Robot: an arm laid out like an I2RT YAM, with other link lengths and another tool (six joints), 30 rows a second.
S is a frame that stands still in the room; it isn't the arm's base.
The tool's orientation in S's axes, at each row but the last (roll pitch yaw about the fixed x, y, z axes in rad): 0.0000, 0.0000, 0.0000; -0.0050, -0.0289, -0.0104; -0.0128, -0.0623, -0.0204; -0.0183, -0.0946, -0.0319; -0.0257, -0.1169, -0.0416; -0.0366, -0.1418, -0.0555; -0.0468, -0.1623, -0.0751
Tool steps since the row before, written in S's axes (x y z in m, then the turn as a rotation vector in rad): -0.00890, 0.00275, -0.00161, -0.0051, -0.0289, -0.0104; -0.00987, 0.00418, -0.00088, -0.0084, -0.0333, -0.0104; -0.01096, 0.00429, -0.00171, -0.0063, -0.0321, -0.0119; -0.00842, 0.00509, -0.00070, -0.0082, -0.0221, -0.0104; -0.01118, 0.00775, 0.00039, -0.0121, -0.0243, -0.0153; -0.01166, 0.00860, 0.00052, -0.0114, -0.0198, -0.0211; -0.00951, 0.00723, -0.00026, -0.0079, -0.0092, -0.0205
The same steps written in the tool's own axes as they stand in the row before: -0.00890, 0.00275, -0.00161, -0.0051, -0.0289, -0.0104; -0.00993, 0.00408, -0.00057, -0.0084, -0.0333, -0.0103; -0.01113, 0.00408, -0.00097, -0.0064, -0.0321, -0.0119; -0.00861, 0.00482, 0.00020, -0.0084, -0.0222, -0.0101; -0.01137, 0.00723, 0.00191, -0.0128, -0.0244, -0.0145; -0.01192, 0.00785, 0.00252, -0.0132, -0.0197, -0.0202; -0.00994, 0.00643, 0.00167, -0.0104, -0.0089, -0.0195
